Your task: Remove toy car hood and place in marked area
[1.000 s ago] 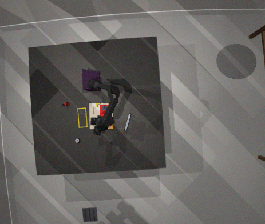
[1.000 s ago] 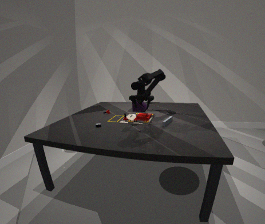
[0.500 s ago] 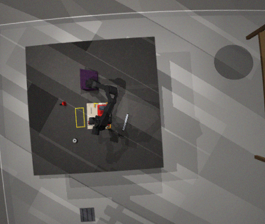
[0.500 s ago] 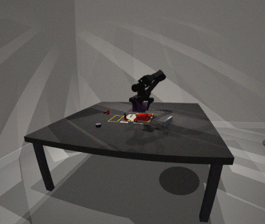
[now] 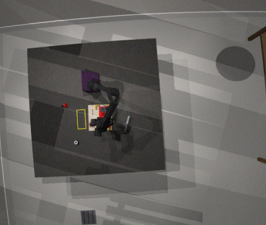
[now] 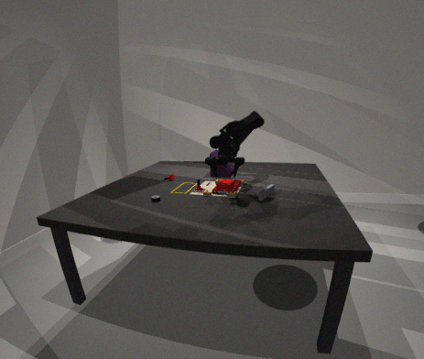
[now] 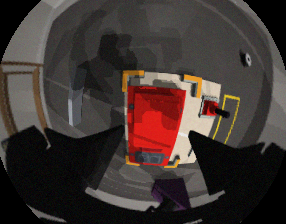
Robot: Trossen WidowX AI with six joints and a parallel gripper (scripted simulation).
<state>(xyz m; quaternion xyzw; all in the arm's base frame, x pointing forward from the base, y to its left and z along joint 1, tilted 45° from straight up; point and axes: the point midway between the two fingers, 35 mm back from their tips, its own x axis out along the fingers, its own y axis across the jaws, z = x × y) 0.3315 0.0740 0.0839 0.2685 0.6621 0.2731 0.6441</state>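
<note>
The hood lies 3 cm below my gripper tip.
</note>
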